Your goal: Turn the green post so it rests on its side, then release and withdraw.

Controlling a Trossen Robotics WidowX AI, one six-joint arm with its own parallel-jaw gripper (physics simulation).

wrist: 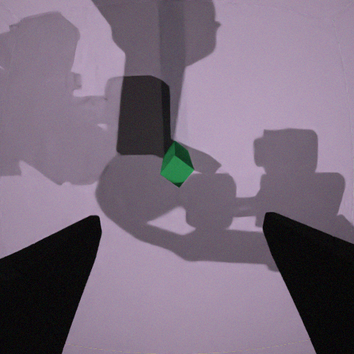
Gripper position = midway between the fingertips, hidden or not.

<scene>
In view: the gripper (183,223) and a green post (176,166).
</scene>
